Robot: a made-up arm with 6 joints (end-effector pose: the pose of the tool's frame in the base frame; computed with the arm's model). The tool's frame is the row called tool. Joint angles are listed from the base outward.
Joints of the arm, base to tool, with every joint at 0 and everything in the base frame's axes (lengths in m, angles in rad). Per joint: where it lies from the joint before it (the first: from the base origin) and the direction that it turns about. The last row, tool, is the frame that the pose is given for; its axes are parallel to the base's.
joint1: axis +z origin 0 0 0.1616
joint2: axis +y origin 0 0.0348 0
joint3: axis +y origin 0 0 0.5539
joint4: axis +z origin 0 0 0.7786
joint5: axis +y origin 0 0 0
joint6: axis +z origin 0 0 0.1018
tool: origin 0 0 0
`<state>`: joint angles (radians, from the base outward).
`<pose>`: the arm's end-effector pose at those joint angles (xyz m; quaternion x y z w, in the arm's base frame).
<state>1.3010 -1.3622 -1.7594 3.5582 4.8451 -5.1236</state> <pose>-0.2461 -0.6063 -0.5138 0.7390 -0.1050 -0.3446 0.5694</pose>
Working (the frame after each row of the table, in the pose's form):
after joint1: 0.0000 0.0000 0.1616 0.0000 0.0000 0.6056 0.7958
after joint2: -0.0335 0.0093 0.1616 0.3813 -0.5011 0.4705 0.6182
after joint3: -0.1780 -0.5130 0.2763 0.6056 -0.7957 0.0061 0.0080
after joint4: -0.1821 -0.5280 -0.5021 0.9038 0.4279 -0.0065 0.0076
after joint5: -0.1821 -0.5280 -0.5021 0.6757 0.3170 -0.6002 0.2875
after joint6: -0.2461 -0.6063 -0.5138 0.7390 -0.1050 -0.3446 0.5694

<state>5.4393 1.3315 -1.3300 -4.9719 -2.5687 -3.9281</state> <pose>0.3350 -0.4046 0.9860 -0.7767 -0.5629 0.2790 0.0456</pose>
Working (the frame after each row of the table, in the pose's form):
after joint1: 0.0000 0.0000 0.1616 0.0000 0.0000 -0.4095 0.9123
after joint2: 0.0260 0.0231 0.1616 0.2529 0.5635 -0.3221 0.7175
after joint3: 0.3836 -0.3790 0.2929 0.0003 0.0007 -0.4095 0.9123
after joint4: 0.3844 -0.3798 1.0715 0.0007 0.0004 0.2316 0.9728
after joint5: 0.3844 -0.3798 1.0715 0.2223 -0.9331 0.0648 0.2752
after joint6: 0.3350 -0.4046 0.9860 -0.7767 -0.5629 0.2790 0.0456

